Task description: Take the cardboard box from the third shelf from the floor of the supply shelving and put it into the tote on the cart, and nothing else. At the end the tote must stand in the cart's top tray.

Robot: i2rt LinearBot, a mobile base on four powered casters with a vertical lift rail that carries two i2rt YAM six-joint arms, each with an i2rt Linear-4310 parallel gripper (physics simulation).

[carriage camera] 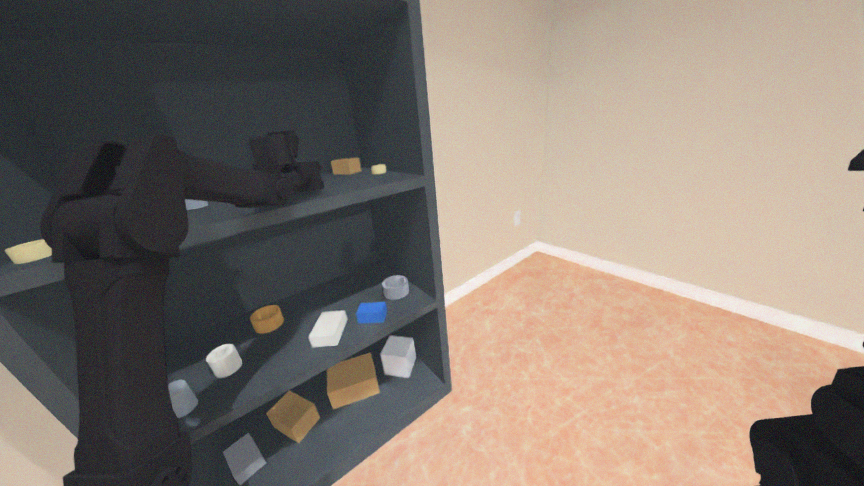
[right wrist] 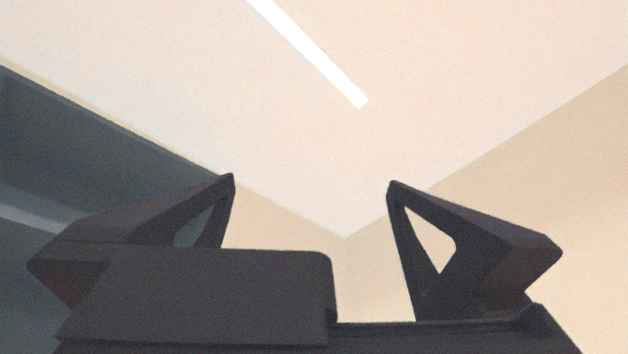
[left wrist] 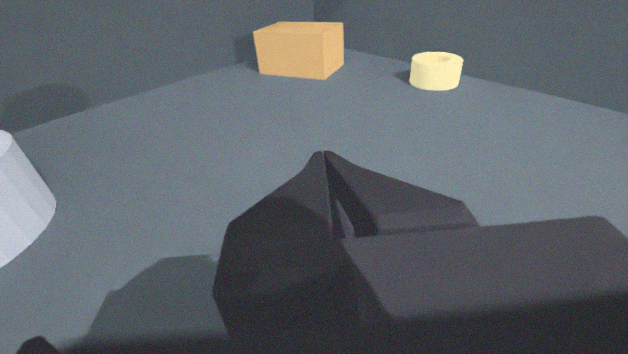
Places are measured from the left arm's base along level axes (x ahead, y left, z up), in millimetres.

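Pixels of known places: left gripper, fingertip midpoint: (carriage camera: 315, 172) (left wrist: 322, 164); right gripper, fingertip midpoint: (right wrist: 312, 185).
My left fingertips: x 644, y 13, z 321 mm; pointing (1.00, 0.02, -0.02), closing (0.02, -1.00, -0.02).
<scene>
Behind a point stands the place of what it marks.
The orange-brown cardboard box (carriage camera: 345, 166) {y 9, x 896, z 301 mm} (left wrist: 299, 51) {y 21, x 902, z 303 mm} sits at the back of the upper visible shelf (carriage camera: 398, 182) {y -212, x 655, z 270 mm} of the dark supply shelving, near its right end. My left gripper (left wrist: 322, 164) {y 13, x 644, z 321 mm} is shut with nothing between its fingers. It is over the same shelf, in front of the box and apart from it; in the carriage camera the left arm reaches to just left of the box. My right gripper (right wrist: 312, 185) {y -658, x 38, z 440 mm} is open and empty, pointing up toward the ceiling, away from the shelving. The tote and the cart do not show in these views.
A pale yellow ring (carriage camera: 378, 169) {y -124, x 830, z 288 mm} (left wrist: 436, 72) {y -112, x 832, z 291 mm} stands right of the box. A whitish round item (left wrist: 22, 200) {y 183, x 672, z 295 mm} is left of the left gripper. A yellow dish (carriage camera: 28, 250) {y 367, x 263, z 291 mm} is at the shelf's left. Lower shelves hold a blue block (carriage camera: 371, 312) {y -68, x 614, z -145 mm}, a white box (carriage camera: 328, 328) {y 56, x 546, z -145 mm} and larger brown boxes (carriage camera: 352, 382) {y 99, x 666, z -542 mm}.
</scene>
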